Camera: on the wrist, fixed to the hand. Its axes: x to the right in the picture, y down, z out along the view.
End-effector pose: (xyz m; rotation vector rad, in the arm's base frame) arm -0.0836 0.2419 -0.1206 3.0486 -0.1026 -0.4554
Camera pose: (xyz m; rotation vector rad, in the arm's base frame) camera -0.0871 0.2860 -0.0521 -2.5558 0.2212 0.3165
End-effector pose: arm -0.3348 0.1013 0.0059 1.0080 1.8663 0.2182
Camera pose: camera -0.4053 0.0745 0.0368 1.4318 1.9952 -0.3729
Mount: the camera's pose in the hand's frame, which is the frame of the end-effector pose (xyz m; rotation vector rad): -0.0265 -0.0392 -0.0664 0.6243 0.0254 0.0117
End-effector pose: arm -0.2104 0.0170 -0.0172 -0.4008 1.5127 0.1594
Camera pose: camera -0.2606 -0.0388 0.0146 0.1068 1.5032 -0.3074
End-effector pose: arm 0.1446 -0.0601 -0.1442 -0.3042 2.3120 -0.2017
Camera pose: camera 0.1200 -0.0869 -0.0712 0.0306 2.1452 -0.8971
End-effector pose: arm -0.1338 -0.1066 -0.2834 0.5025 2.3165 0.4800
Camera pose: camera -0.1713 -0.1658 -0.2417 0.8009 2.4667 -0.2540
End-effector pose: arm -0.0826 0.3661 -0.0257 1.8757 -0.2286 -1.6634
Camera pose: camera -0.0353 0.4325 -0.0234 2.3235 -0.8247 -1.6795
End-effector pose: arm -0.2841 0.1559 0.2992 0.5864 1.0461 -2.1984
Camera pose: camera -0.2847 0.2374 0.2971 0.8820 0.3415 -2.5055
